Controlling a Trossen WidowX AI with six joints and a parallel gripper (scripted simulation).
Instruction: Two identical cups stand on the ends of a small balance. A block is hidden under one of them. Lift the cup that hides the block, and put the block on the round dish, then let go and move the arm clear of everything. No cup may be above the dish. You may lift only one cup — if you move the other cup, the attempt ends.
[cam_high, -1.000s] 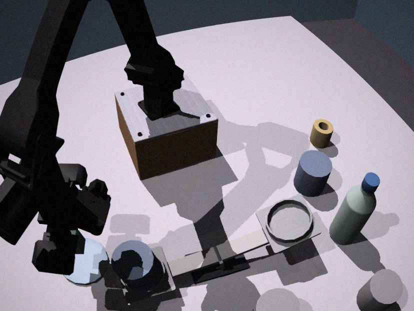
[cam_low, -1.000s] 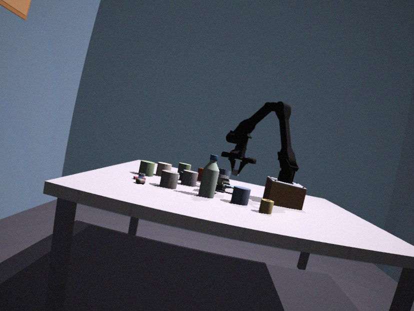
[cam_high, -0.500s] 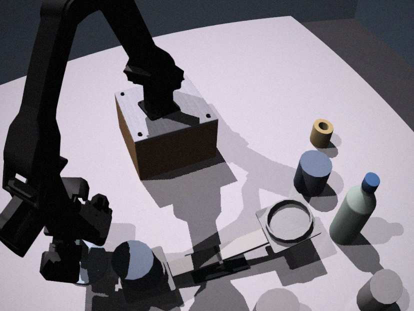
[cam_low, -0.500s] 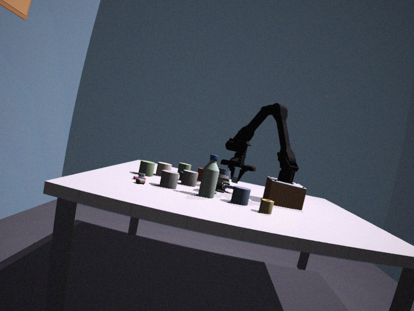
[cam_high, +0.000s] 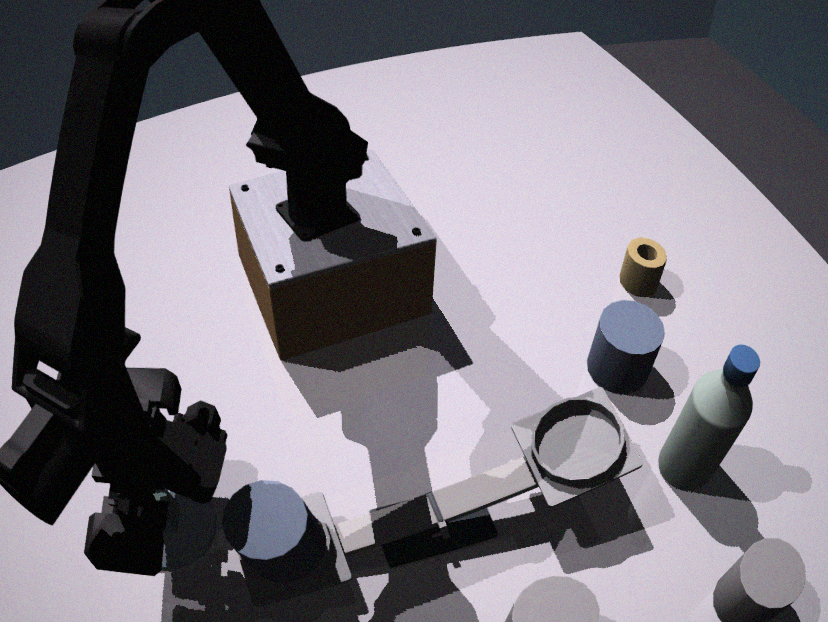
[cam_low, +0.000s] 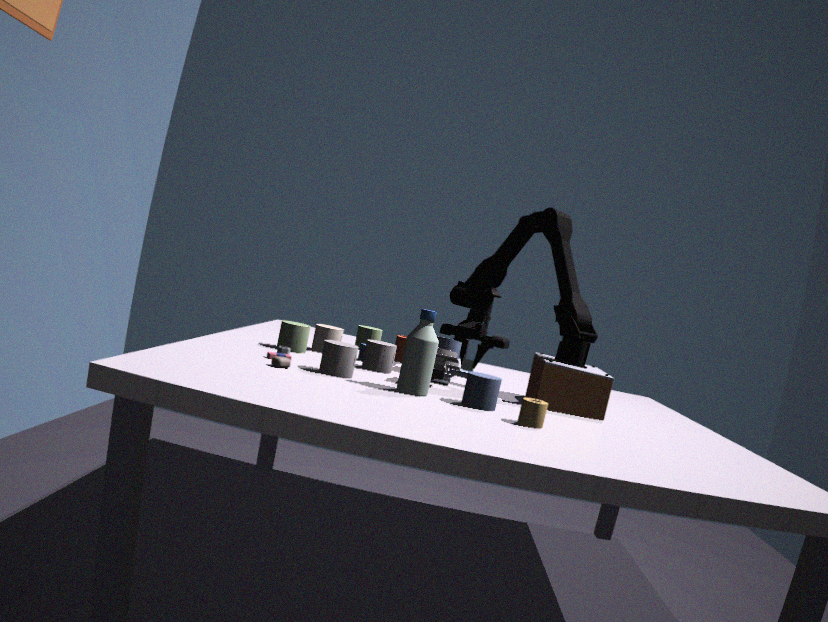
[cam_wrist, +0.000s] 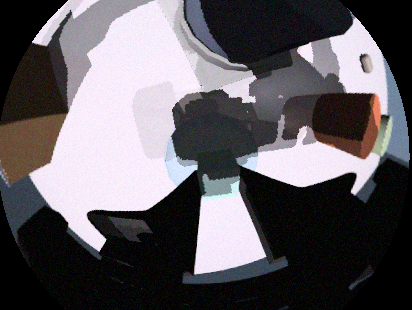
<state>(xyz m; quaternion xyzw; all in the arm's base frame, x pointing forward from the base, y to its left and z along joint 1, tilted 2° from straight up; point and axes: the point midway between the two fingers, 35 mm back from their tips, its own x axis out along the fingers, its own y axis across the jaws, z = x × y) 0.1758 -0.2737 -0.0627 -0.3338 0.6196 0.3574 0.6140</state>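
My gripper tip is 2 cm above the round pale-blue dish. Round my gripper tip: cup 9 cm ahead, 49 cm to the left, 1 cm above; grey-green bottle 22 cm ahead, 45 cm to the left, 9 cm above; small balance 13 cm ahead, 21 cm to the left.
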